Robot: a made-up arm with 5 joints.
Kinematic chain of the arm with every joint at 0, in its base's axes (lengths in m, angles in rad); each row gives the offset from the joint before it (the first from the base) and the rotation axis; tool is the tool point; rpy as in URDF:
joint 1: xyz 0.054 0 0.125 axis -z
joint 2: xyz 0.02 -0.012 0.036 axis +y
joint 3: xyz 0.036 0 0.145 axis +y
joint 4: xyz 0.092 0 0.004 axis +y
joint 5: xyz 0.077 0.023 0 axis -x
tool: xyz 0 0 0 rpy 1.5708 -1.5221 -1.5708
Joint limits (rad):
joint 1: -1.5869..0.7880
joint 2: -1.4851..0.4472
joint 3: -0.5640..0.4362
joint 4: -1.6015..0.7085
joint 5: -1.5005..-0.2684
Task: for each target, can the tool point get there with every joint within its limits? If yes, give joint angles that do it. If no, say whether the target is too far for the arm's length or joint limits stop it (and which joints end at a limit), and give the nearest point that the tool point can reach.
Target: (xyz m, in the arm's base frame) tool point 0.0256 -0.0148 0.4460
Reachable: yes | joints -0.8316 -0.8756 -0.3757 -0.1481 -0.6246
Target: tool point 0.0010 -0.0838 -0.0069
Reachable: no: joint limits stop it (at a limit: joint 1, joint 2, joint 3, joint 4) | nearest point 0.1852 -0.1163 0.1306 | short by 0.232 m
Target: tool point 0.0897 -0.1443 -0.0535
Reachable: no: joint limits stop it (at a limit: joint 1, joint 2, joint 3, joint 4) | nearest point 0.1852 -0.1163 0.1306 | short by 0.209 m
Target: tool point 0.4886 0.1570 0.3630
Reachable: no: too far | nearest point 0.3177 0.0953 0.3118 | short by 0.189 m
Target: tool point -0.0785 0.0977 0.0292
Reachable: no: joint limits stop it (at a limit: joint 1, joint 2, joint 3, joint 4) | nearest point 0.0402 0.1748 0.1306 | short by 0.174 m
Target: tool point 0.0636 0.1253 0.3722
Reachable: yes | joints -1.4065 -0.5592 0.0183 0.3001 -0.5167
